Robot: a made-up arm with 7 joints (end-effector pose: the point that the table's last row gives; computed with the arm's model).
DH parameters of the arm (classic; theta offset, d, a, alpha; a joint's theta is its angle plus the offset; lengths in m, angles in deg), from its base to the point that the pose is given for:
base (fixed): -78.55 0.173 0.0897 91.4
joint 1: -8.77 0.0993 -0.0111 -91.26
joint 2: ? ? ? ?
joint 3: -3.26 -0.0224 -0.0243 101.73
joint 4: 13.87 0.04 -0.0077 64
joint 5: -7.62 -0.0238 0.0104 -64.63
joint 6: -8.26 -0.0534 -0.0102 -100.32
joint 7: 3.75 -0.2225 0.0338 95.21
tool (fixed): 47.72 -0.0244 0 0
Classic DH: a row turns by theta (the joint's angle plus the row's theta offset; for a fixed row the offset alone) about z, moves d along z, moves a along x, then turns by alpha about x.
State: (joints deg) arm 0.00 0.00 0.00 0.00 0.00 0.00 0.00
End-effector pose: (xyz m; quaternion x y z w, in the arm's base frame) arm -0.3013 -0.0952 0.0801 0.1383 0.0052 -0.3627 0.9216
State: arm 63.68 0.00 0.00 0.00 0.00 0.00 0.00
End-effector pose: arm -0.2799 -0.2007 0.0771 -0.3209 -0.2813 -0.3082 0.8502
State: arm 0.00 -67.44 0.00 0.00 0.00 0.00 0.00
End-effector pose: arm -0.1789 0.1108 0.1078 0.0733 -0.0005 -0.8189 0.5693
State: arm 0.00 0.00 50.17 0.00 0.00 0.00 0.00
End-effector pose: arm -0.2992 -0.0605 0.1007 0.5247 0.1340 -0.3226 0.7763
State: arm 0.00 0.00 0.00 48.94 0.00 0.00 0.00
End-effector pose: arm -0.2252 -0.2445 0.0846 0.0556 0.0000 0.0460 0.9974
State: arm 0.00 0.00 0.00 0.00 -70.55 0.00 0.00
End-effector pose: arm -0.2966 0.0146 0.1847 0.5852 0.2812 -0.4304 0.6271
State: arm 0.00 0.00 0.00 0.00 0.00 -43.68 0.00
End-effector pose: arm -0.2559 0.0591 0.1194 0.1656 0.0455 -0.6770 0.7157
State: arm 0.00 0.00 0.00 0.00 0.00 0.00 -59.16
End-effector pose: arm -0.3013 -0.1101 0.1184 -0.3347 -0.1745 -0.3179 0.8697
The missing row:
joint 2: -15.05 -0.0418 0.023 -87.85
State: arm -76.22 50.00 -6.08 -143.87 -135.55 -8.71 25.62
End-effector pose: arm -0.0697 -0.2952 0.2529 -0.3312 0.1284 0.3261 0.8760
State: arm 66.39 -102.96 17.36 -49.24 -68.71 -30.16 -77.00
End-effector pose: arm 0.0066 0.0699 0.2200 0.5949 -0.2873 -0.7480 0.0628
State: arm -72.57 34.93 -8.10 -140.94 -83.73 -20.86 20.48
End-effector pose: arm 0.0241 -0.2429 0.2617 -0.3547 -0.1149 0.5844 0.7207
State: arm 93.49 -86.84 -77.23 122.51 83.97 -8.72 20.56
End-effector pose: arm -0.0609 -0.1339 0.3315 -0.7166 0.3963 -0.0316 0.5731
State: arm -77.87 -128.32 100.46 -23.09 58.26 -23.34 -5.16
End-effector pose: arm 0.0958 -0.0437 0.2783 -0.0259 -0.3771 0.8744 0.3042
